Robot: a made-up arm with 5 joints. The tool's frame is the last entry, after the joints. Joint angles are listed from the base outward. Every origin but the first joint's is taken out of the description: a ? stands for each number. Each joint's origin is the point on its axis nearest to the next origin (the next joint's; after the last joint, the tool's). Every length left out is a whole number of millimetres.
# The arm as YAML. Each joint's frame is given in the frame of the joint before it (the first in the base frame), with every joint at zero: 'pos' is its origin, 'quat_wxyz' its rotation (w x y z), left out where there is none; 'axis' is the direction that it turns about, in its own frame. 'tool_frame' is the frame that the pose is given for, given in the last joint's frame.
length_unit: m
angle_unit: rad
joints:
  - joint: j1
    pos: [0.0, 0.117, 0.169]
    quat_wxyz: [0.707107, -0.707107, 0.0, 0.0]
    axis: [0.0, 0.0, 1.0]
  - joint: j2
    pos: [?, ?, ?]
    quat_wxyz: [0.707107, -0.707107, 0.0, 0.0]
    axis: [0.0, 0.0, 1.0]
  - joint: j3
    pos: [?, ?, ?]
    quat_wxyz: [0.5, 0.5, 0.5, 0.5]
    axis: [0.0, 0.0, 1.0]
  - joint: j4
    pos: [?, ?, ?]
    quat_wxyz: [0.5, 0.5, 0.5, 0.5]
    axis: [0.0, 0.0, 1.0]
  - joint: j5
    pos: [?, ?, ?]
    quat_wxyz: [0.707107, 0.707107, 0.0, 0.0]
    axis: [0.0, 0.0, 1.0]
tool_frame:
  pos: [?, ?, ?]
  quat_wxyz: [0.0, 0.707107, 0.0, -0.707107]
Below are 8 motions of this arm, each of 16 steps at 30 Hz.
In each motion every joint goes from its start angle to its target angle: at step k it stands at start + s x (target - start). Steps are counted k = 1, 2, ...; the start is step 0. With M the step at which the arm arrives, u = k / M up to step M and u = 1 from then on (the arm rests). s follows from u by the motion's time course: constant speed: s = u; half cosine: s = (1 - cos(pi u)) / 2; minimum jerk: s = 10 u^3 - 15 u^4 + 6 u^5.
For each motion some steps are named. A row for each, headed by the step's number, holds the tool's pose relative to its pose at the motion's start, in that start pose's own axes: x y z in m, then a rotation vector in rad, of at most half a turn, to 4 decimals.
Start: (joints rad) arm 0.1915 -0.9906 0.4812 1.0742 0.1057
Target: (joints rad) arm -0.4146 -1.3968 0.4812 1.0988 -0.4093
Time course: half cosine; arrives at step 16
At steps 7, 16:
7: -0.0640 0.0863 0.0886 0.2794 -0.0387 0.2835
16: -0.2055 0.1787 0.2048 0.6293 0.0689 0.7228

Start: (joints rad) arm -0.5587 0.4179 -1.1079 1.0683 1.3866
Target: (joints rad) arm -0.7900 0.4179 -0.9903 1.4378 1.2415
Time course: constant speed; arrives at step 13
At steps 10, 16:
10: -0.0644 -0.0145 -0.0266 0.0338 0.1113 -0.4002
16: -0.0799 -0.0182 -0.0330 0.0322 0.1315 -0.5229

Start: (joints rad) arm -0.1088 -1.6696 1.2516 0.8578 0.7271
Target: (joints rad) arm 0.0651 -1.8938 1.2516 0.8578 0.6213
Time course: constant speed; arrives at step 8
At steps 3, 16:
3: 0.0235 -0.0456 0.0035 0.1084 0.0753 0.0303
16: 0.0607 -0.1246 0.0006 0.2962 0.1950 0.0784

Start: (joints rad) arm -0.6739 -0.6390 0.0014 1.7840 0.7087
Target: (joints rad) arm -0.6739 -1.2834 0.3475 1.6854 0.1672
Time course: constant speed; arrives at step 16
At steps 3, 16:
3: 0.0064 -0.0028 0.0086 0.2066 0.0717 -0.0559
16: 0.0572 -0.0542 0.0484 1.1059 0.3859 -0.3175

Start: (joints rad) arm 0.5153 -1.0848 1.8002 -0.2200 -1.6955
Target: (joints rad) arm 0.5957 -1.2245 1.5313 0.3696 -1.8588
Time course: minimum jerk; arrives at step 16
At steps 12, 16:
12: -0.0330 -0.0350 -0.0115 -0.0335 0.0449 0.4043
16: -0.0365 -0.0403 -0.0103 -0.0387 0.0618 0.4476

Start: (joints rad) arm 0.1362 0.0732 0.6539 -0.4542 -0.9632
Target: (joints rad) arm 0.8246 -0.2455 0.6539 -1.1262 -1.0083
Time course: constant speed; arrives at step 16
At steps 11, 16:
11: 0.3767 -0.0236 0.1283 0.1189 0.4721 -0.8498
16: 0.5425 -0.1108 0.1727 0.2149 0.7028 -1.2182

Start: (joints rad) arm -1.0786 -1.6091 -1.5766 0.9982 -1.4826
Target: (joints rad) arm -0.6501 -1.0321 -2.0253 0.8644 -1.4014
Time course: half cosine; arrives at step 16
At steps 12, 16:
12: -0.0006 -0.0231 -0.1075 0.0620 0.1808 -0.5556
16: 0.0008 -0.0266 -0.1222 0.1005 0.2351 -0.6321

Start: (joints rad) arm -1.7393 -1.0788 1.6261 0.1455 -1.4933
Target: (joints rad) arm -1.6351 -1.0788 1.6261 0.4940 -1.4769
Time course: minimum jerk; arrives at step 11
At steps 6, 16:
6: 0.0030 0.0046 0.0188 0.0356 -0.0578 0.2012
16: 0.0087 0.0051 0.0309 0.0559 -0.1057 0.3431

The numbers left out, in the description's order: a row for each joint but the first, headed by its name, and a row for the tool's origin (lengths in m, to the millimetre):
j2: 0.374 -0.488 0.0
j3: -0.109 -0.051 0.0
j4: -0.102 -0.045 0.0
j5: -0.112 -0.124 0.0
tool: 0.114 -0.02 0.0

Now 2 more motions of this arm.
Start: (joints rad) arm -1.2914 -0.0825 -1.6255 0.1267 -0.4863
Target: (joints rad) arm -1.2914 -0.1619 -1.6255 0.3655 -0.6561
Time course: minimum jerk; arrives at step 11
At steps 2, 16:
2: -0.0006 -0.0001 -0.0017 0.0076 -0.0127 0.0066
16: -0.0119 -0.0028 -0.0383 0.1673 -0.2702 0.1686

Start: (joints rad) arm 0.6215 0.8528 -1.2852 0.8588 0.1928
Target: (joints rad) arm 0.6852 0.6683 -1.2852 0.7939 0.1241
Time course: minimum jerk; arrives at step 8
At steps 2, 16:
2: -0.0009 0.0023 -0.0010 0.0111 -0.0121 0.0079
16: -0.0094 0.0210 -0.0116 0.1096 -0.1133 0.0807

